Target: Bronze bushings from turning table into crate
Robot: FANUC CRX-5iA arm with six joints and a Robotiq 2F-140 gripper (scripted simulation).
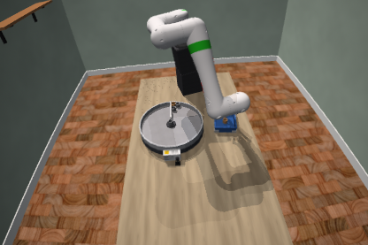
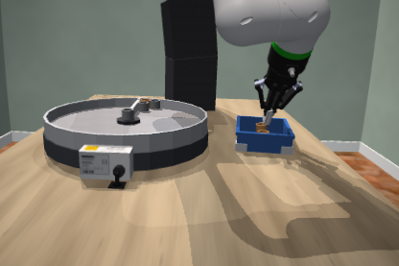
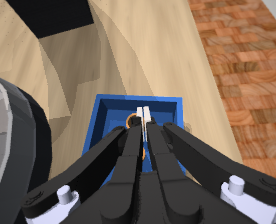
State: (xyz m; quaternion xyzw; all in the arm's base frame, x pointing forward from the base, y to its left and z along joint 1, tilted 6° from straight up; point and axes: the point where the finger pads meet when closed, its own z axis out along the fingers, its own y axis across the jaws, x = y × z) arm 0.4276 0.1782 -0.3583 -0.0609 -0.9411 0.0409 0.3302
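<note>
Now: the blue crate 40 mm ahead of my hand, 20 mm to the right of it and 50 mm below it.
</note>
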